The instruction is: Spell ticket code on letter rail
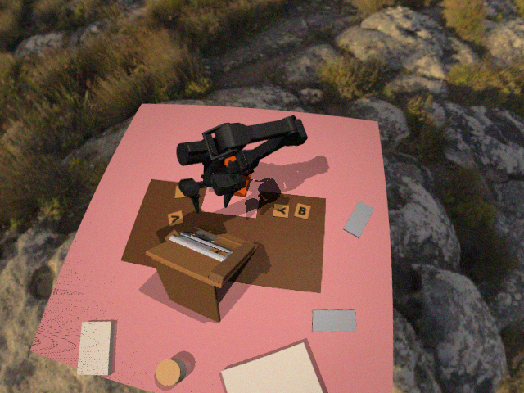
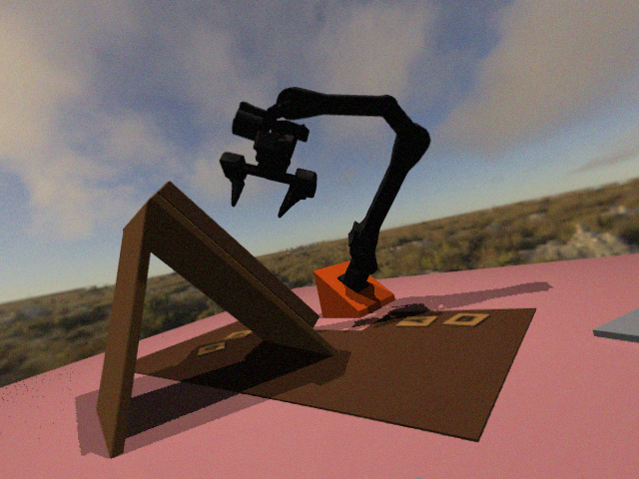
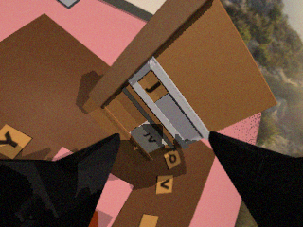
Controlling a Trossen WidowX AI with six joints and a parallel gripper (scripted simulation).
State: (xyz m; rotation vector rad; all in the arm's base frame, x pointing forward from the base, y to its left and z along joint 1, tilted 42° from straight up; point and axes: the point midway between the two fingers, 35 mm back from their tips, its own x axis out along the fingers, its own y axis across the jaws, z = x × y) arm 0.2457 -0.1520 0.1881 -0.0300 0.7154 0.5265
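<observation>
My gripper tip is 2 cm short of the white ticket, 6 cm to the left of it and 18 cm above it. The rest, counted from my gripper tip: brown mat (8 cm behind, 1 cm to the right, 26 cm below); then white block (47 cm ahead, 39 cm to the right, 25 cm below).
</observation>
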